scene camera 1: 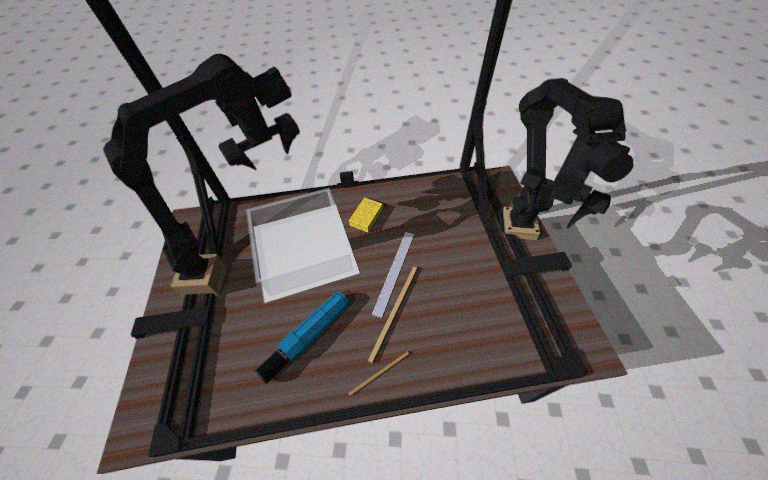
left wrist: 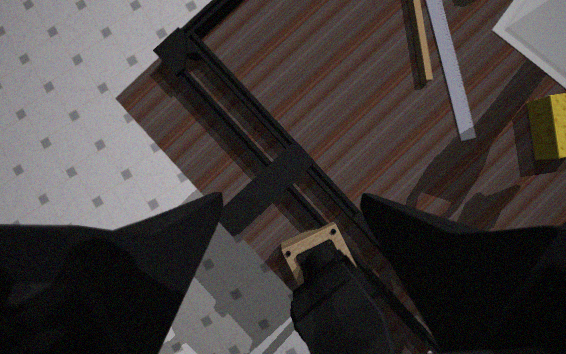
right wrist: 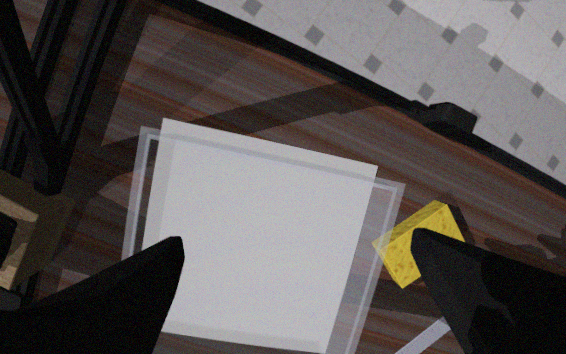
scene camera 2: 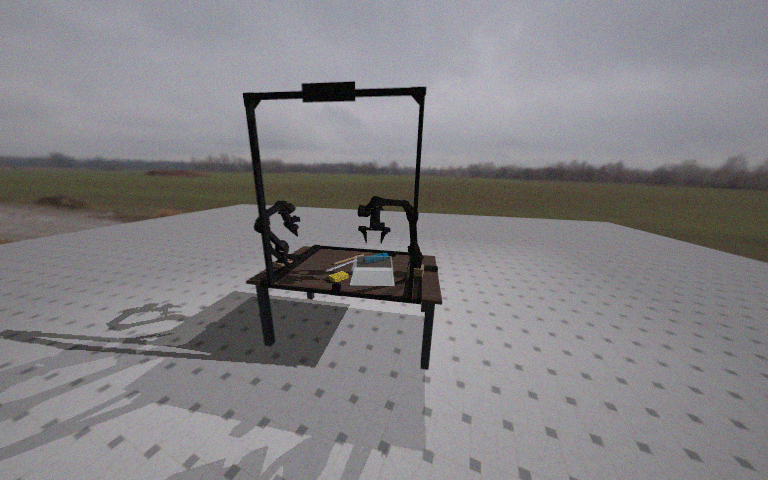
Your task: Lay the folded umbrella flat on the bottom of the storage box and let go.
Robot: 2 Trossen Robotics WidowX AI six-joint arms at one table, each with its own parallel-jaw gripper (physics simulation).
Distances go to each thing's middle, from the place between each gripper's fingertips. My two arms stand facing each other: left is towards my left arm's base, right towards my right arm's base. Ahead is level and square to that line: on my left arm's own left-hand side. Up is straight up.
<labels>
The grey flat strip (scene camera 1: pixel 388 286) lies 50 mm behind my left hand, 380 mm to the right of it and 210 mm below it. From my left hand the other things lie so: folded umbrella (scene camera 1: pixel 294 344) (100 mm ahead, 650 mm to the right, 180 mm below); then storage box (scene camera 1: pixel 297 241) (190 mm behind, 640 mm to the right, 160 mm below); then yellow block (scene camera 1: pixel 366 214) (270 mm behind, 430 mm to the right, 190 mm below).
My right hand is 22 cm above the storage box, 11 cm short of it and 2 cm to the right of it. From my right hand the other things lie so: folded umbrella (40 cm ahead, 24 cm below, 2 cm to the left); yellow block (25 cm below, 24 cm to the left, 3 cm ahead); grey flat strip (28 cm to the left, 27 cm below, 25 cm ahead).
</labels>
